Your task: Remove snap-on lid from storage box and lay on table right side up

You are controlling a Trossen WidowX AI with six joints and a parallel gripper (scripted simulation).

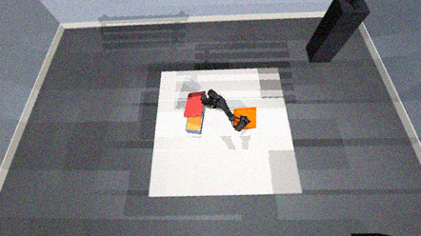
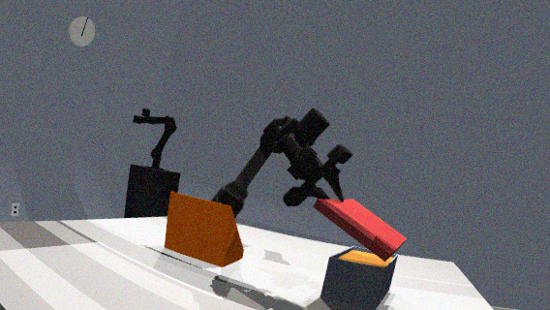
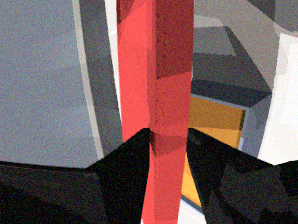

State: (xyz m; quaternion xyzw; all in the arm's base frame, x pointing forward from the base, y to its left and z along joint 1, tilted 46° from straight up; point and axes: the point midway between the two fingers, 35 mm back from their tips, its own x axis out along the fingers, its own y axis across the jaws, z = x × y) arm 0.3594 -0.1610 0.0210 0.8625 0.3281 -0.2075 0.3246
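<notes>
My gripper tip is 7 cm short of the red lid, 1 cm to the left of it and 3 cm above it. The rest, counted from my gripper tip: storage box: 8 cm ahead, 10 cm to the left, 18 cm below.
</notes>
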